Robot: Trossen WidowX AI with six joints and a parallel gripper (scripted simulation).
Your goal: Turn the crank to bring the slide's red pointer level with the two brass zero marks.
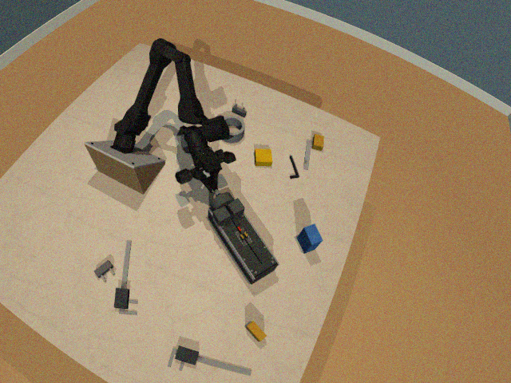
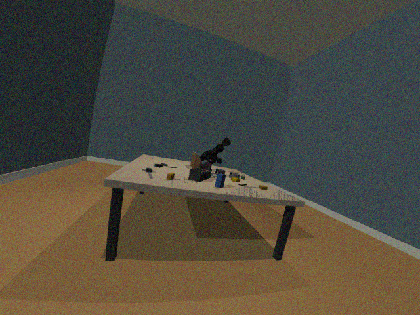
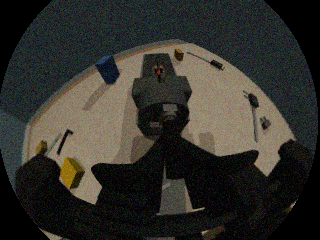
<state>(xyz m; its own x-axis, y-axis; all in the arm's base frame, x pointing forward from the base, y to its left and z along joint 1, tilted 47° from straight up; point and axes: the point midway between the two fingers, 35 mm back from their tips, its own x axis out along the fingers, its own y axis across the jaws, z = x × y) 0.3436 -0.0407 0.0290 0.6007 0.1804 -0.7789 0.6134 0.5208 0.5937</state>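
Right now the crank handle is 10 mm behind my gripper tip, 10 mm to the left of it and 30 mm above it. Also, from my gripper tip: yellow block: 90 mm ahead, 250 mm to the left, 80 mm below; red pointer: 120 mm ahead, 80 mm to the right, 10 mm below; blue cube: 330 mm ahead, 10 mm to the right, 50 mm below.
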